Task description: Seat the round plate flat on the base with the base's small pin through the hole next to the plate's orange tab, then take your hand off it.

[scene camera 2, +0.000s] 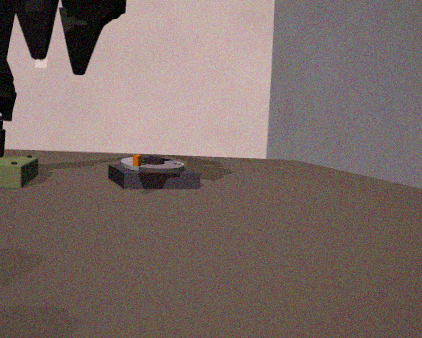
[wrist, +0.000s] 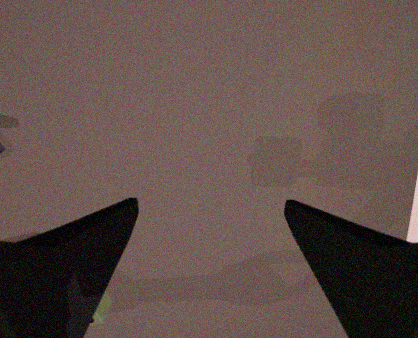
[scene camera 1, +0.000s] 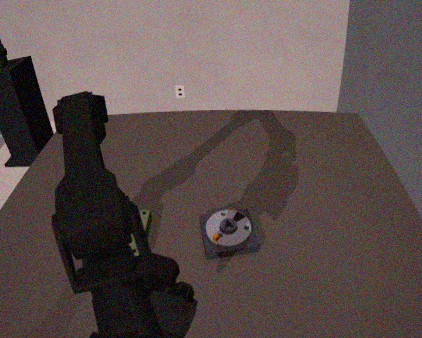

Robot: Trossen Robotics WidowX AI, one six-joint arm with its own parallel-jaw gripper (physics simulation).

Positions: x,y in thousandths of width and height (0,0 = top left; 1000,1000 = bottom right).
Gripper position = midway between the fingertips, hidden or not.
Observation:
In view: the gripper (scene camera 2: 143,203) and a round plate (scene camera 1: 506,685).
The gripper shows as well in the wrist view (wrist: 511,611). The wrist view does not show the round plate: it is out of frame.

